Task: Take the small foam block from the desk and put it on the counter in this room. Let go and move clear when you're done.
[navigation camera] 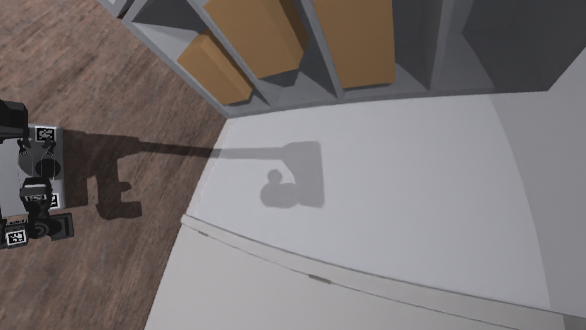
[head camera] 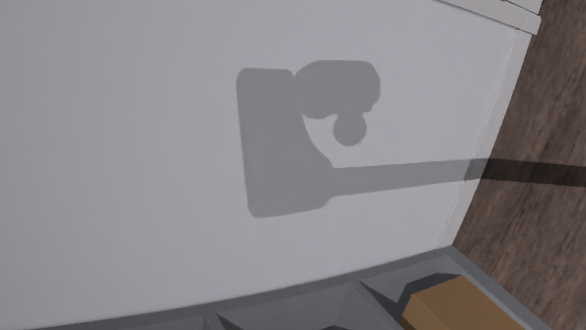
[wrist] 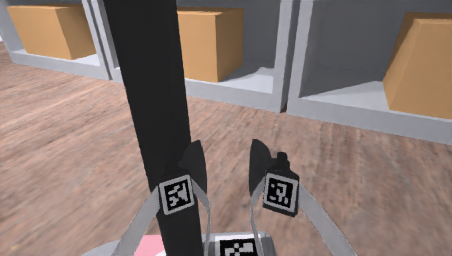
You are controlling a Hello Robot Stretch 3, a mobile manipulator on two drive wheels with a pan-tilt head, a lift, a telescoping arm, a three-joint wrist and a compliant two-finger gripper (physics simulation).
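Where they show: gripper, between the fingertips: (navigation camera: 37,136); robot's base, origin of its link: (navigation camera: 48,166).
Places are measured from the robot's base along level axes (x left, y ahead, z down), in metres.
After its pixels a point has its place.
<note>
My gripper (navigation camera: 36,145) {x 0.110, y -0.016, z -0.331 m} (wrist: 226,158) {x 0.110, y -0.016, z -0.331 m} is open, with its two fingertips apart and no object between them. In the navigation view it is at the left edge, over the pale robot base. In the wrist view wooden floor shows between and beyond the fingertips. The small foam block does not show in any of the views. The desk and the counter cannot be made out in them either.
A grey cubby shelf (navigation camera: 340,93) {x 0.400, y 0.985, z -0.981 m} (wrist: 240,98) holds orange-brown boxes (navigation camera: 367,45) (wrist: 200,47) (head camera: 457,305). A plain white wall (head camera: 125,150) {x -0.029, y 0.864, z -1.175 m} (navigation camera: 400,175) {x -0.016, y 0.870, z -1.281 m} carries the robot's shadow. A black post stands left of the fingers in the wrist view. Wooden floor (navigation camera: 100,75) {x 0.462, y 0.187, z 0.000 m} borders the wall.
</note>
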